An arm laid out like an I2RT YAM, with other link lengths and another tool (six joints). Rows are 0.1 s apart.
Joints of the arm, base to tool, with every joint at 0 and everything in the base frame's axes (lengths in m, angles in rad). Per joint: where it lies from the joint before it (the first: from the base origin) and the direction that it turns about. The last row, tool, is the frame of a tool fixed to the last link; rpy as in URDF.
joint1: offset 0 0 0.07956 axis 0 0 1
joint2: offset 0.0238 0.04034 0.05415 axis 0 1 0
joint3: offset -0.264 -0.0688 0 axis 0 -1 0
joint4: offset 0.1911 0.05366 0.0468 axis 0 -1 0
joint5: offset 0.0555 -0.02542 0.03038 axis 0 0 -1
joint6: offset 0.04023 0 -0.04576 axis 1 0 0
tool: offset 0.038 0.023 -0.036 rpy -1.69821 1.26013 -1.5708
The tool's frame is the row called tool.
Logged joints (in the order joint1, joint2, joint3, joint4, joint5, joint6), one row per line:
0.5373 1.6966 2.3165 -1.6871 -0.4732 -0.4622
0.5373 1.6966 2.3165 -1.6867 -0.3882 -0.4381
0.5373 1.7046 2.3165 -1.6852 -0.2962 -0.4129
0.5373 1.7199 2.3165 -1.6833 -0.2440 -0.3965
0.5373 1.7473 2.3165 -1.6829 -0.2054 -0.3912
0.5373 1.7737 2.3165 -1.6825 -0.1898 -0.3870
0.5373 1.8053 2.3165 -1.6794 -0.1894 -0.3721
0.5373 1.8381 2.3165 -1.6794 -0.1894 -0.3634
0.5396 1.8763 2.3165 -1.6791 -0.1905 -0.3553
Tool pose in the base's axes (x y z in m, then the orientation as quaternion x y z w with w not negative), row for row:
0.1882 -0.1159 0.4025 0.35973 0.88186 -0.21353 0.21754
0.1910 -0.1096 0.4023 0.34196 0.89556 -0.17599 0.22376
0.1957 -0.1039 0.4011 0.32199 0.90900 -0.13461 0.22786
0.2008 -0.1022 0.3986 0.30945 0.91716 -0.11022 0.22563
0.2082 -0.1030 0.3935 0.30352 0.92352 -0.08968 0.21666
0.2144 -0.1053 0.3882 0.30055 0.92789 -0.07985 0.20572
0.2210 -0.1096 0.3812 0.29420 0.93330 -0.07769 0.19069
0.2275 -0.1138 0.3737 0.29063 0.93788 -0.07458 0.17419
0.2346 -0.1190 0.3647 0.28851 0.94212 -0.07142 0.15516
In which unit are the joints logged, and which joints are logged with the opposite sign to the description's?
The joints are logged in radians. Opposite sign: joint1, joint5, joint6.
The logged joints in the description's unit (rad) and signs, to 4 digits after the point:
-0.5373 1.6966 2.3165 -1.6871 0.4732 0.4622
-0.5373 1.6966 2.3165 -1.6867 0.3882 0.4381
-0.5373 1.7046 2.3165 -1.6852 0.2962 0.4129
-0.5373 1.7199 2.3165 -1.6833 0.2440 0.3965
-0.5373 1.7473 2.3165 -1.6829 0.2054 0.3912
-0.5373 1.7737 2.3165 -1.6825 0.1898 0.3870
-0.5373 1.8053 2.3165 -1.6794 0.1894 0.3721
-0.5373 1.8381 2.3165 -1.6794 0.1894 0.3634
-0.5396 1.8763 2.3165 -1.6791 0.1905 0.3553

